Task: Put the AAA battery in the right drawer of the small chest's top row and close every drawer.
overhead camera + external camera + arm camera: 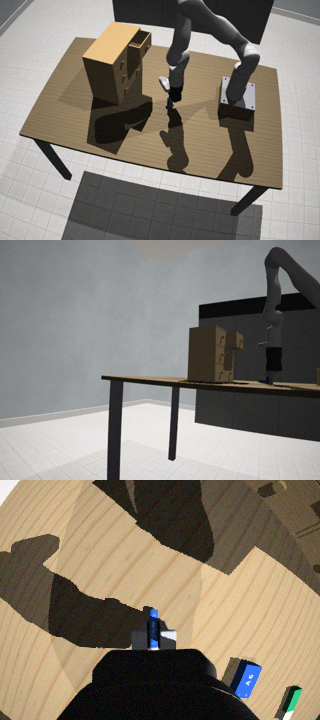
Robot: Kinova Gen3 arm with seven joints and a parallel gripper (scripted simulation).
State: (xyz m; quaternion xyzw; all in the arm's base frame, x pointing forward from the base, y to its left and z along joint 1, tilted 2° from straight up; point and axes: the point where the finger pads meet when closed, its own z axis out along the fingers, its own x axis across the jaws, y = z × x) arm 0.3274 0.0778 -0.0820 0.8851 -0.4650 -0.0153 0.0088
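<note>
Now: hand 140 mm to the left of the blue block and 10 mm above it. From my hand the other things lie so: green-and-white block: 280 mm to the right, 10 mm below; AAA battery: 10 mm below.
</note>
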